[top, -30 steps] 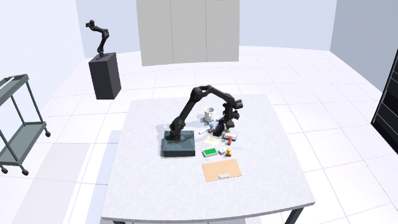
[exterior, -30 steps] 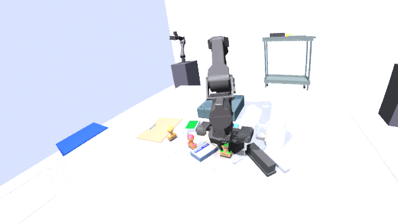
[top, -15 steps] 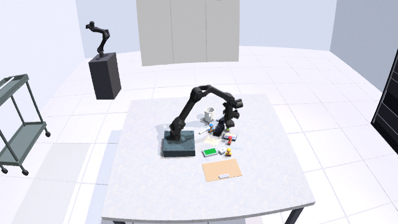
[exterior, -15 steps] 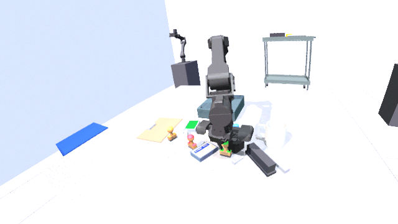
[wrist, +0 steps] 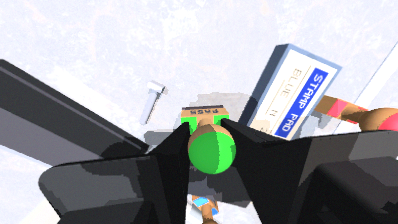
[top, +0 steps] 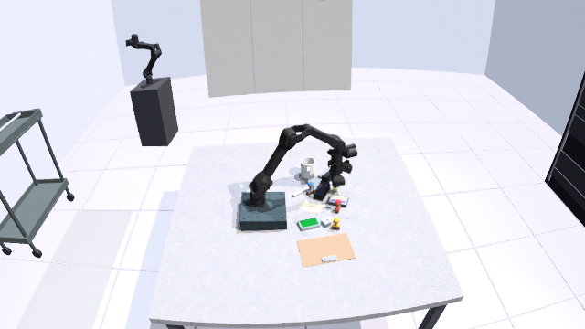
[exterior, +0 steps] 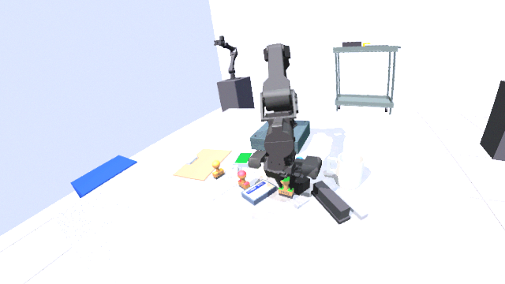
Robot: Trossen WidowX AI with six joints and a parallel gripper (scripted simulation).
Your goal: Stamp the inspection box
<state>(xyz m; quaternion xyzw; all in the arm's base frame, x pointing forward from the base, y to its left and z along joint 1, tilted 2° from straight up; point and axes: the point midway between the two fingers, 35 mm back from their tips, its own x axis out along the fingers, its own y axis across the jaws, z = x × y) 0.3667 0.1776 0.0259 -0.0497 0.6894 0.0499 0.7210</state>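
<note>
The green ink pad lies 250 mm to the right of my gripper tip, 120 mm behind it and 30 mm below it. The rest, counted from my gripper tip: blue-and-white stamp pad box (80 mm to the right, 20 mm below, 20 mm ahead); black box (70 mm behind, 20 mm to the right, 20 mm below); bolt (50 mm to the left, 30 mm below, 10 mm ahead).
</note>
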